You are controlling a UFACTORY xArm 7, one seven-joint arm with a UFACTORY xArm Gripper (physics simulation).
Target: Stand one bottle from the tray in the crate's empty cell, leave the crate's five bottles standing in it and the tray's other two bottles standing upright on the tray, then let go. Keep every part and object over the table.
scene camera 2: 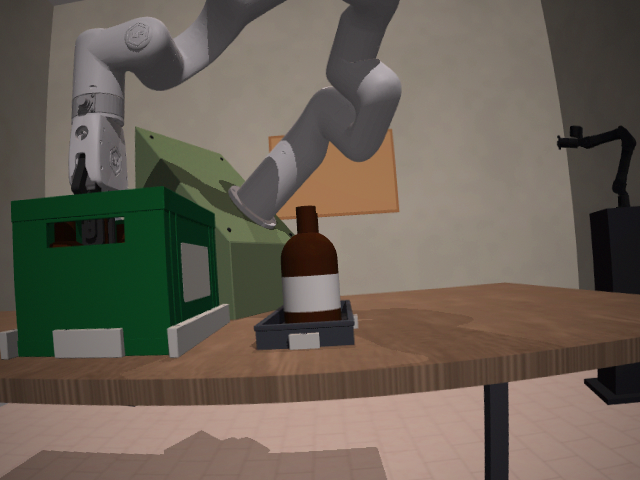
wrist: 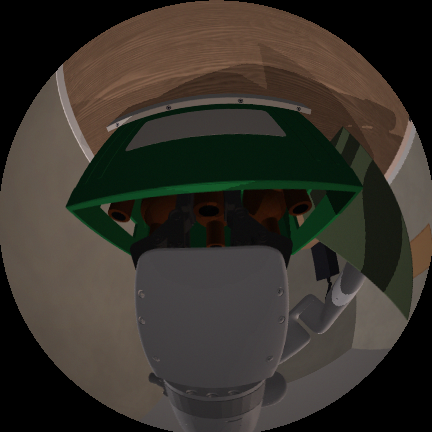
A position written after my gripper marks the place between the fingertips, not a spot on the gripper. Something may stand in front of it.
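Note:
A brown bottle (wrist: 208, 204) is in view. So is my gripper (scene camera 2: 99, 245), which appears in the wrist view (wrist: 208, 180) too.

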